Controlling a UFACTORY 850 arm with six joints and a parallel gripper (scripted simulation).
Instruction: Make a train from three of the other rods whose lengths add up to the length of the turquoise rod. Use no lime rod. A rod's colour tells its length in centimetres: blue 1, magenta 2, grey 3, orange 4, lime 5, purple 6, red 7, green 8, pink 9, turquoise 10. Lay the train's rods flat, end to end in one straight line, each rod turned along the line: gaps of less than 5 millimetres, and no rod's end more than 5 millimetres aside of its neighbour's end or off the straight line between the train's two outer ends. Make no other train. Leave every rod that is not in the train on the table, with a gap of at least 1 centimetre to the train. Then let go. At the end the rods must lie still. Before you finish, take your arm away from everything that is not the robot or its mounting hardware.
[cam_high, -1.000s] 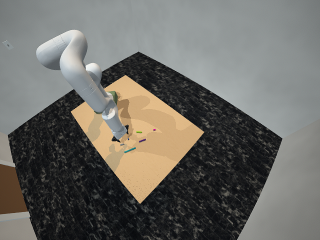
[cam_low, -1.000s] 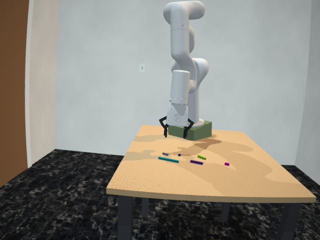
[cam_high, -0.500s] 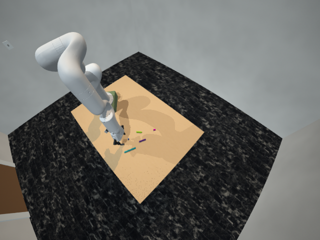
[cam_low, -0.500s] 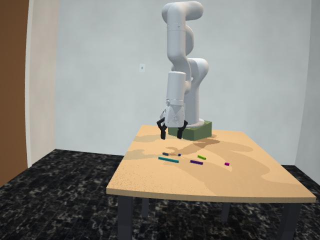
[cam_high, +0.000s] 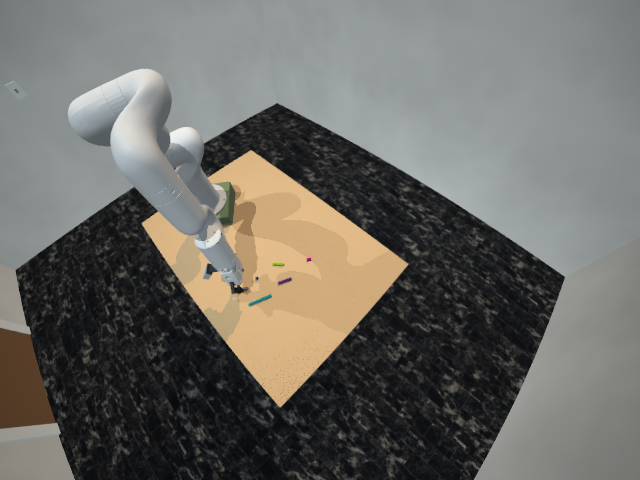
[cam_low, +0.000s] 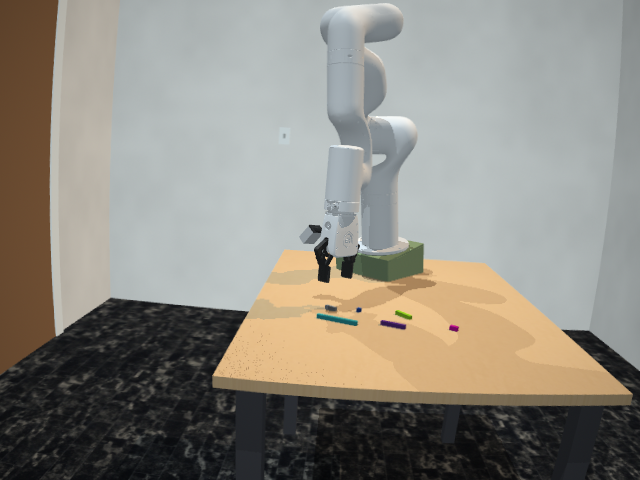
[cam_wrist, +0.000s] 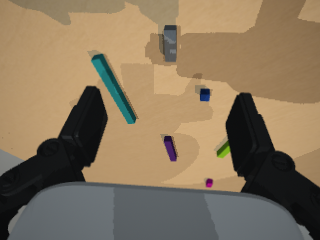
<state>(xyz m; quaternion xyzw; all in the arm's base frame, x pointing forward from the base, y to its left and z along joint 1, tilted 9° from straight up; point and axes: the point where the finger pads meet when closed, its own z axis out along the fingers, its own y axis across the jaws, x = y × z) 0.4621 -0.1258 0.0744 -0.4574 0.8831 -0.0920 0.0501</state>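
The grey rod lies 8 cm below my hand and 1 cm to the right of it. From my hand the other things lie so: purple rod: 14 cm to the left, 10 cm ahead, 8 cm below; then turquoise rod: 9 cm ahead, 8 cm below, 1 cm to the left; then blue rod: 8 cm below, 6 cm to the left.
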